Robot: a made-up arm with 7 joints.
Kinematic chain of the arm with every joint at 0, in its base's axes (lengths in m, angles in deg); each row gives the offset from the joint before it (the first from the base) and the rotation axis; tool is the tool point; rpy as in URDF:
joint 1: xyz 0 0 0.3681 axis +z
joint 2: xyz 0 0 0 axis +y
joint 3: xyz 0 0 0.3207 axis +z
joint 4: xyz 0.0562 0 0 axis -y
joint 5: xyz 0.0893 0 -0.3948 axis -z
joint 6: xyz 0 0 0 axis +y
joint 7: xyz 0.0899 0 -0.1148 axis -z
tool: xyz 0 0 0 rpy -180 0 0
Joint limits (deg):
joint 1: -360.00..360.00
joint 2: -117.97..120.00
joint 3: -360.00..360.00
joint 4: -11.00..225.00
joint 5: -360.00..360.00
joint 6: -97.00..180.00
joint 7: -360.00..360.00
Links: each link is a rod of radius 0.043 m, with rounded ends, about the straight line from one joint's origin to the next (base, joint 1, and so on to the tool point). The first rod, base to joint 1, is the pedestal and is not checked.
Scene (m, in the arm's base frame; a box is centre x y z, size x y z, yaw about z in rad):
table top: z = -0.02
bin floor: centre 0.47 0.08 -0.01 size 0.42 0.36 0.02 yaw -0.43
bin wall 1: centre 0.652 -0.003 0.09 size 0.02 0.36 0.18 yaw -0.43
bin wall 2: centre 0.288 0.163 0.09 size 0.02 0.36 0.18 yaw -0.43
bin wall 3: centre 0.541 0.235 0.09 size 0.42 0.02 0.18 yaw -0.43
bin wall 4: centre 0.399 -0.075 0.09 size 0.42 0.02 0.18 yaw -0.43
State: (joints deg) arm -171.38 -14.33 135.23 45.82 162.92 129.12 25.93
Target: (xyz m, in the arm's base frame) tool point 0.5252 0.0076 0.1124
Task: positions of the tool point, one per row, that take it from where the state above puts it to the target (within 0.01 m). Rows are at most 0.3 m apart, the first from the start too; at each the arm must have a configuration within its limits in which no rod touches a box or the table.
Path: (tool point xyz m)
1: 0.2749 -0.4422 0.5197
2: 0.0123 -0.5111 0.5505
3: -0.2509 -0.4389 0.5657
4: -0.4434 -0.2444 0.5627
5: -0.5128 0.0198 0.5418
6: -0.4404 0.2820 0.5053
7: -0.2469 0.4709 0.4581
8: 0.0145 0.5359 0.4066
9: 0.2726 0.4606 0.3580
10: 0.4586 0.2668 0.3197
11: 0.5252 0.0076 0.2980
12: 0.5340 0.0104 0.2080
13: 0.5252 0.0076 0.1124

